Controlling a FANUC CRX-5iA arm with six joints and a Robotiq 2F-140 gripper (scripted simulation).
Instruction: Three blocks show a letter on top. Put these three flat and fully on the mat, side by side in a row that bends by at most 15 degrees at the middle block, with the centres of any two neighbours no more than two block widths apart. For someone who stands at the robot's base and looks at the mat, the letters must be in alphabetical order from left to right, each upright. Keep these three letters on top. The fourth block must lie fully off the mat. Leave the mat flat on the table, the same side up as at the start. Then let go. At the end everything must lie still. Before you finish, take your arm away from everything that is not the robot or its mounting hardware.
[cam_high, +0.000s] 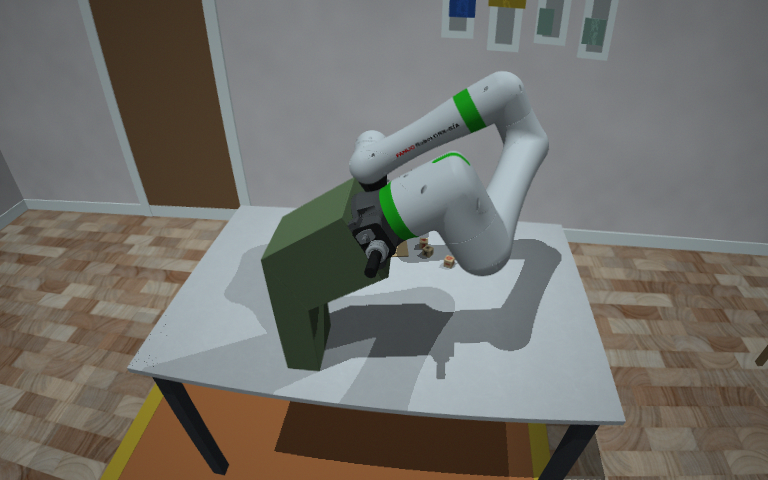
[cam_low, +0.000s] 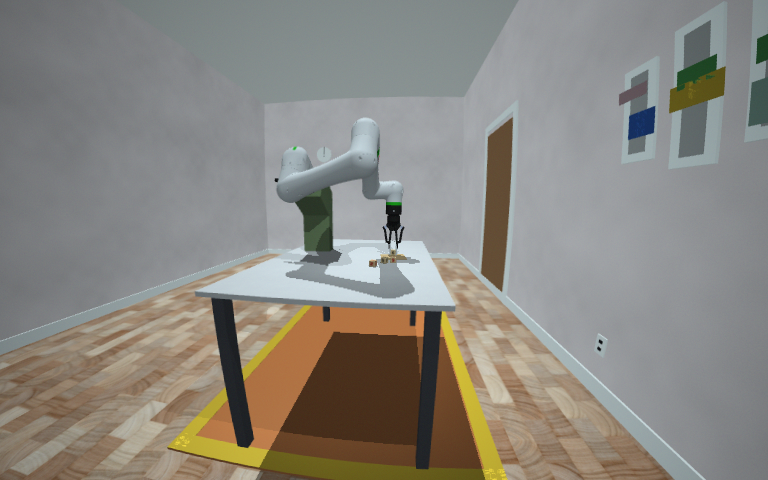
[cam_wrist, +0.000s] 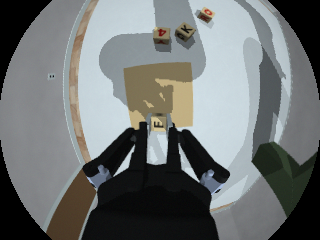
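The tan mat lies 5 cm to the right of my hand and 4 cm below it.
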